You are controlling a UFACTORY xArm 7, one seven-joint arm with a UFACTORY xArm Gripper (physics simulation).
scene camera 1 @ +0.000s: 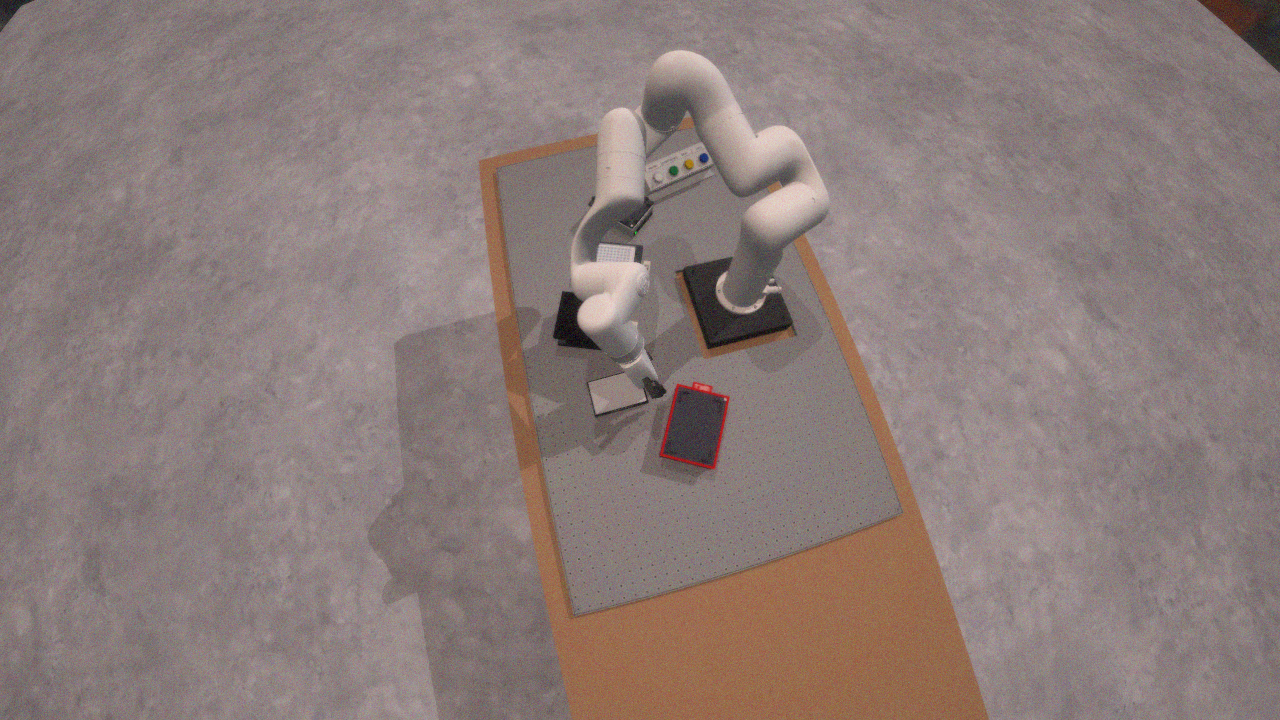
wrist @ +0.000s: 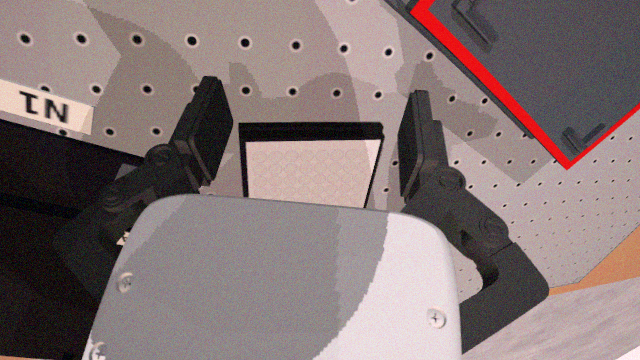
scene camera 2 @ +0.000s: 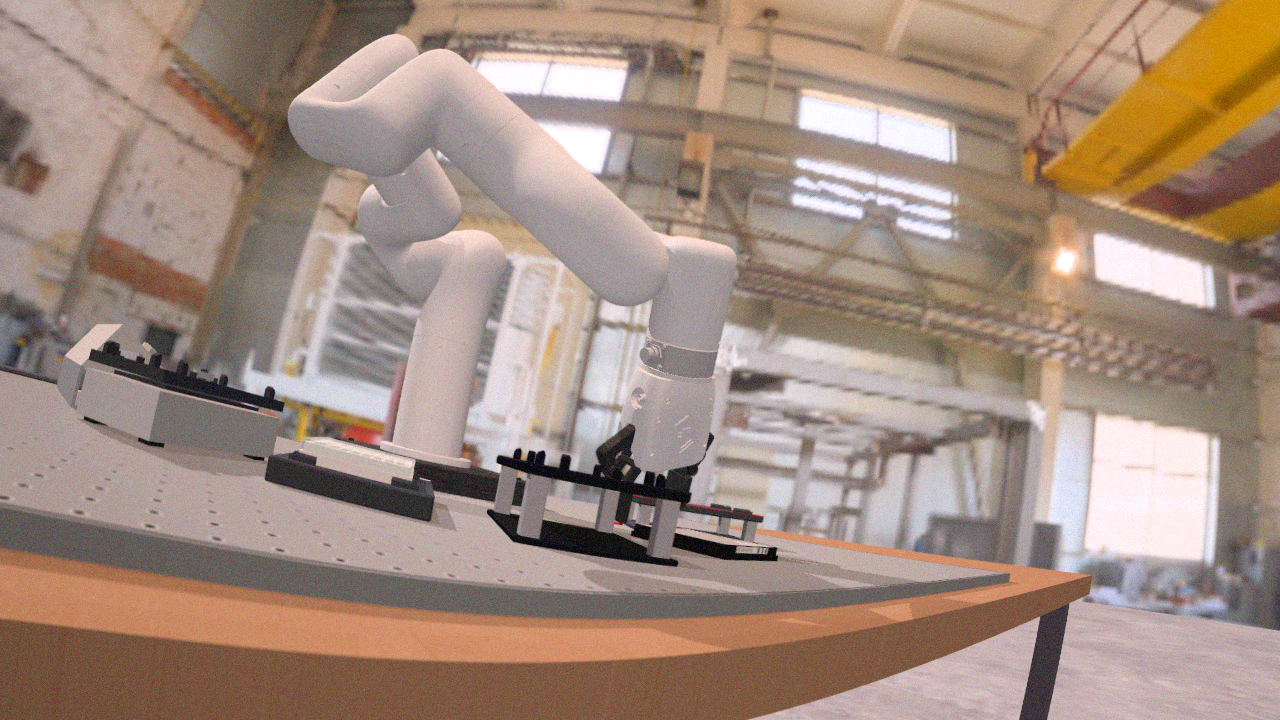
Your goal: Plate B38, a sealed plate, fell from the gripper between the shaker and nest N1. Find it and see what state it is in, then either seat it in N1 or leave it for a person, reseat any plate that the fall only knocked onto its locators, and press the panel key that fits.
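Pixels of known places: gripper, fingertip midpoint: (scene camera 1: 653, 377) (wrist: 314, 105) (scene camera 2: 645, 510); arm's base at its link origin: (scene camera 1: 740, 292) (scene camera 2: 424, 458).
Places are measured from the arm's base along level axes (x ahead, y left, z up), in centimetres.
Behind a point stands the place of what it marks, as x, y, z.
Observation:
A plate with a pale top and black sides (scene camera 1: 617, 394) {31.8, 23.6, -1.4} (scene camera 2: 707, 542) {36.5, 19.7, -1.6} (wrist: 310, 172) {28.2, 21.9, -1.4}, apparently B38, lies flat on the pegboard beside nest N1 (scene camera 1: 572, 324) {41.3, 7.3, 2.7} (scene camera 2: 590, 477) {44.6, 2.7, 2.5} (wrist: 50, 165) {30.8, 7.3, -2.4}. In the wrist view, faint round wells show through its top; the gripper body hides its near end. No spill shows around it. My gripper (scene camera 1: 656, 391) {23.3, 20.4, -0.1} (scene camera 2: 653, 492) {23.3, 20.4, -0.1} (wrist: 314, 105) {23.3, 20.4, -0.1} is open and empty, its fingers apart above the plate. Another white plate (scene camera 1: 617, 253) {30.1, -12.6, 0.6} (scene camera 2: 362, 459) {38.7, -12.1, 0.2} is in a low black holder; whether it is fully seated is unclear. The key panel (scene camera 1: 680, 170) {12.2, -36.6, 3.8} has white, green, yellow and blue keys.
A raised, red-edged dark tray (scene camera 1: 695, 428) {15.0, 32.8, 1.1} (wrist: 545, 75) {18.5, 30.8, 1.1} stands beside the plate, opposite N1. The N1 label (wrist: 45, 106) {27.2, 7.5, -2.7} lies by the nest. A grey box with a black pinned top (scene camera 2: 187, 407) {34.8, -26.0, 0.4} stands beyond the low holder. The arm's black base (scene camera 1: 716, 313) {6.8, 5.5, 0.0} is nearby.

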